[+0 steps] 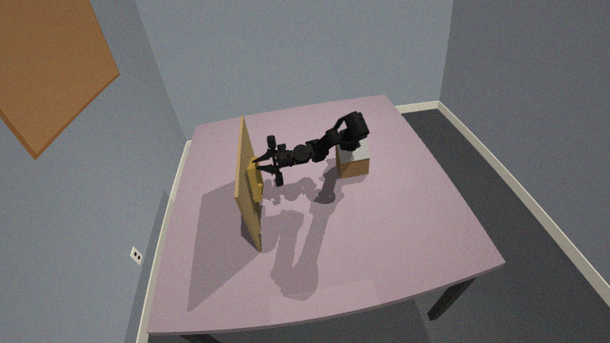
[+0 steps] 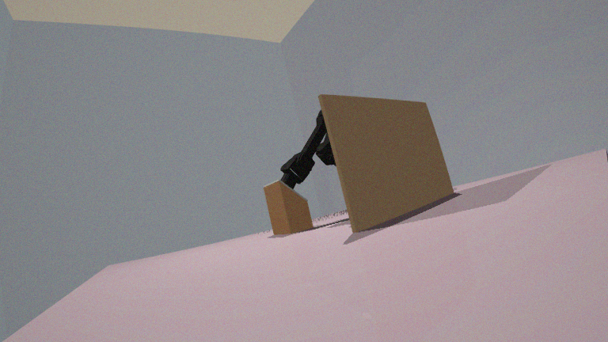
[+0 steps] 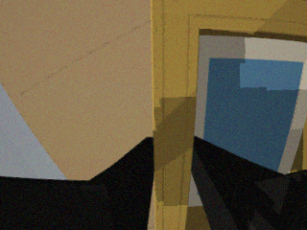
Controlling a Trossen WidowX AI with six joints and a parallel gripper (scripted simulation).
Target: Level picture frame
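My gripper tip is 2 cm to the right of the picture frame and 5 cm above it. The rest, counted from my gripper tip: brown wall panel: 2 cm ahead, 1 cm to the left, 7 cm below.
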